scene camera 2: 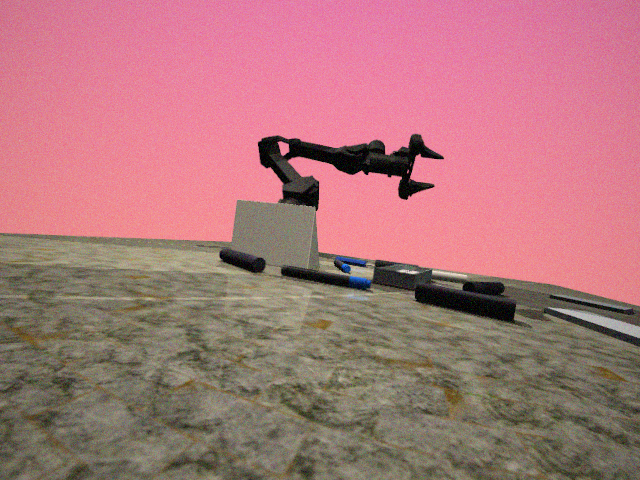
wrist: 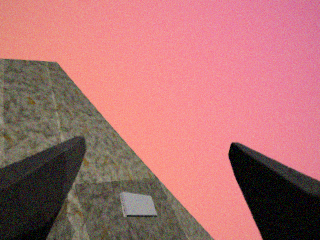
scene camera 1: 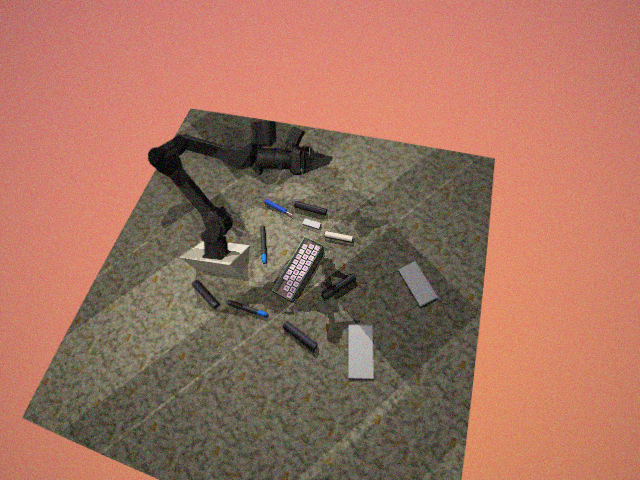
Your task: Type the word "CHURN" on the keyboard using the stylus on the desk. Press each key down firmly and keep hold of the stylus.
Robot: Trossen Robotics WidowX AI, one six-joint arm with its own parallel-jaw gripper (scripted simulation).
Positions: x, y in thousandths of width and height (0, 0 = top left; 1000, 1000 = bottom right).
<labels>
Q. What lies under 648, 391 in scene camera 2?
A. The gripper.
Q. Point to a dark stylus-like rod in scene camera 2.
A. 774, 639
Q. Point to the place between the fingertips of the gripper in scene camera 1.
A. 518, 334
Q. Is the gripper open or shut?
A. Open.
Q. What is the gripper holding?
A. Nothing.
</labels>
